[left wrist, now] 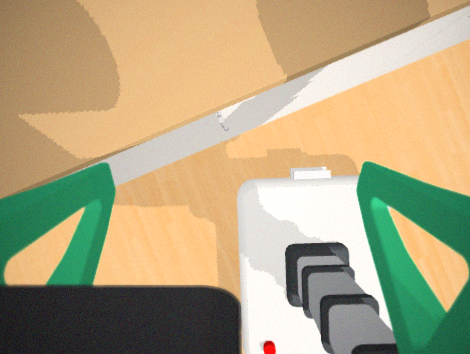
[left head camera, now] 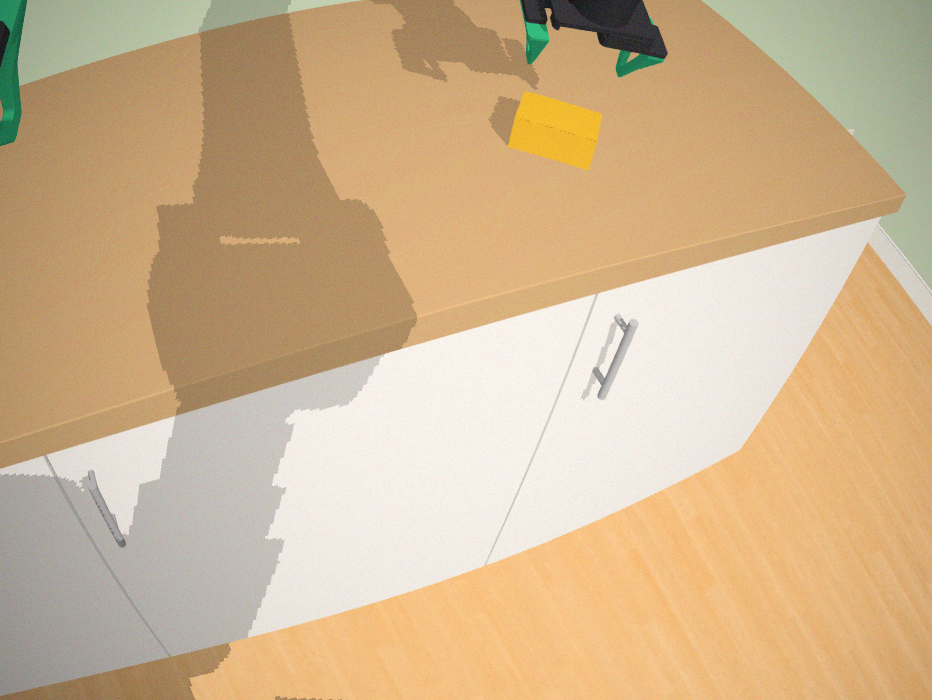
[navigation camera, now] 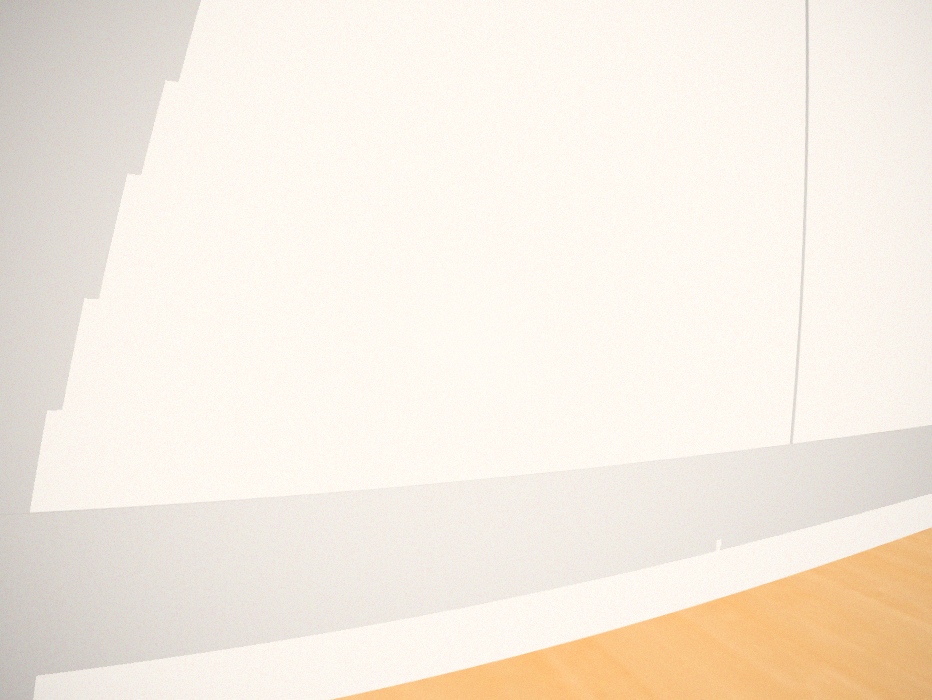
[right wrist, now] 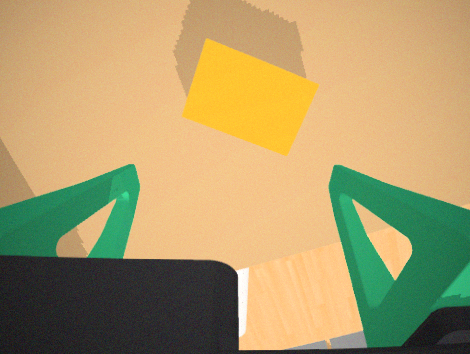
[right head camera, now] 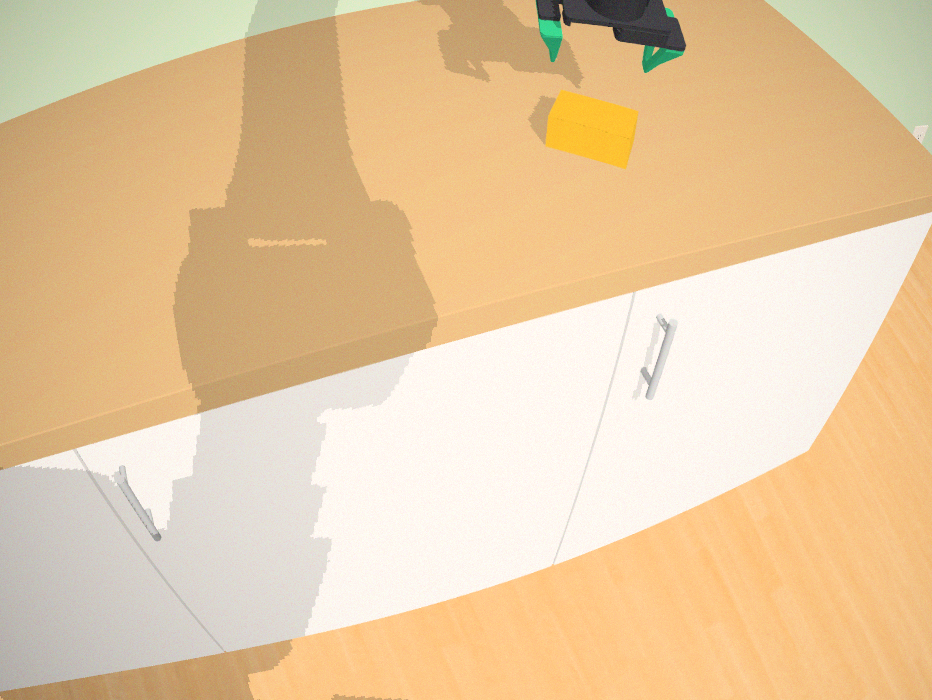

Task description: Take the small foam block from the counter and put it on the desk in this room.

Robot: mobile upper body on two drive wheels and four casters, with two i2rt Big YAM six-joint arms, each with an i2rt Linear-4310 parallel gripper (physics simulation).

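Frame: origin at the left arm's base, x back, y right, z up, level; metres.
Seen in the pictures: left gripper, fingertip midpoint: (left wrist: 235, 176); right gripper, fingertip midpoint: (left head camera: 574, 66) (right wrist: 234, 175) (right head camera: 599, 62).
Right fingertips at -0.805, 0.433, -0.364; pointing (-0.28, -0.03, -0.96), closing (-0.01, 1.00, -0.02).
Offsets run from my right fingertips to a thing's top centre, as dx, dy, dz. "*": to the spot under its first point. Level surfaces: height alone.
The foam block {-0.029, +0.009, -0.090} (left head camera: 556, 130) (right head camera: 592, 129) (right wrist: 250, 97) is a yellow box lying on the wooden counter {dz -0.135} (left head camera: 467, 248) (right head camera: 497, 241) (right wrist: 240, 215). My right gripper (left head camera: 574, 69) (right head camera: 600, 66) (right wrist: 234, 175) is open and empty above the counter; in the right wrist view the block lies beyond the gap between its fingertips, turned at a slant to them. My left gripper (left wrist: 235, 176) is open and empty; in the left wrist view it hangs over the floor and my white base near the counter's edge. One of its fingers shows at the left edge of the left head view. The desk does not show in these views.
White cabinet doors (left head camera: 421, 452) (right head camera: 467, 452) (navigation camera: 482, 248) with bar handles {* +0.145, +0.087, -0.298} (left head camera: 617, 360) (right head camera: 661, 360) form the counter's front. The wood floor {dz -1.045} (left head camera: 678, 587) (navigation camera: 678, 655) lies below. My white base (left wrist: 280, 215) stands close to the counter. A green wall (left head camera: 866, 67) is behind the counter.
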